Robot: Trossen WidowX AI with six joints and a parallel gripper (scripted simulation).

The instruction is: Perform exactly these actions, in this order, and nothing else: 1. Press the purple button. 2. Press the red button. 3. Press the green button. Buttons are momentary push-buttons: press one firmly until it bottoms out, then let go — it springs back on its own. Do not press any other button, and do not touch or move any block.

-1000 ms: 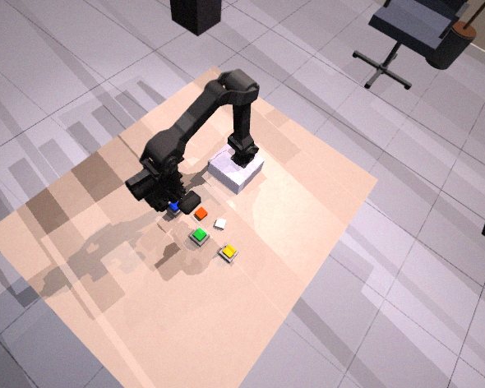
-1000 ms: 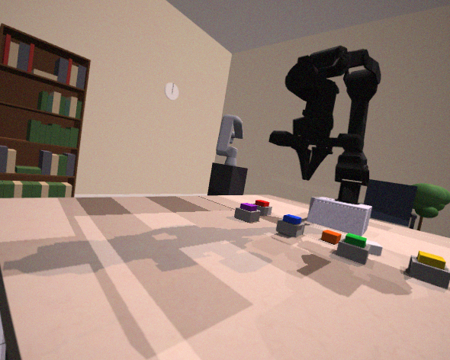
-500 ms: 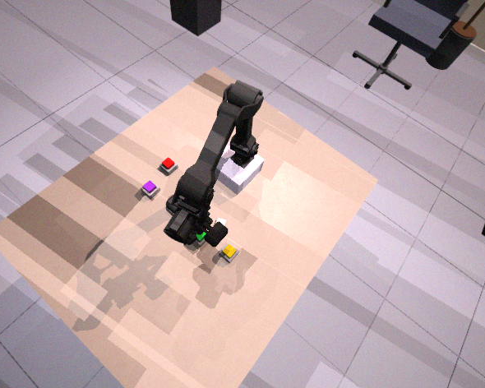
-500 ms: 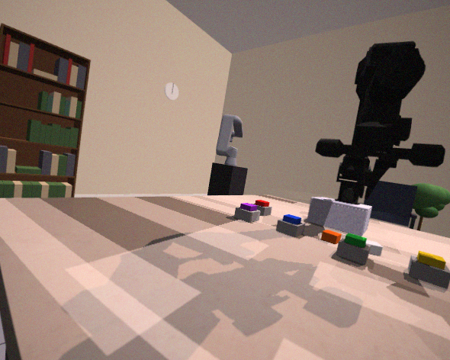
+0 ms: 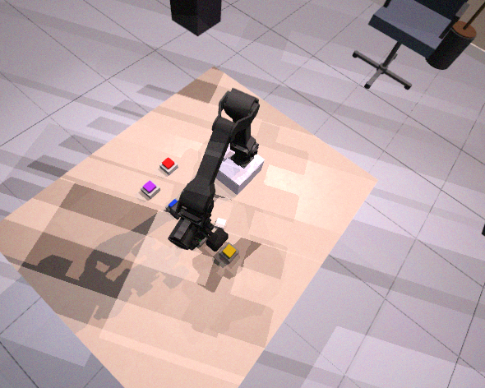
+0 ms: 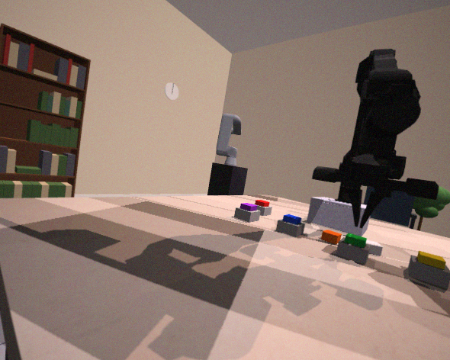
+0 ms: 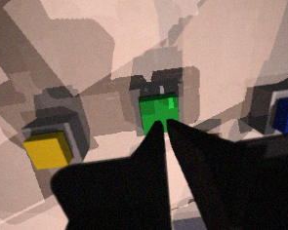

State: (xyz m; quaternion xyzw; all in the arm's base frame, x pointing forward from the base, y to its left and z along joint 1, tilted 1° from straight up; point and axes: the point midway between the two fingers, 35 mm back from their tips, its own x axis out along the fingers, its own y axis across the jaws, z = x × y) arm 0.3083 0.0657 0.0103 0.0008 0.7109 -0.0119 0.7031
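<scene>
Right now my gripper tip is 30 mm above the green button. From my gripper tip the other things lie so: white block 80 mm behind, 50 mm below, 20 mm to the left; orange block 70 mm behind, 50 mm to the right, 50 mm below; yellow button 110 mm to the left, 30 mm below, 20 mm behind.
</scene>
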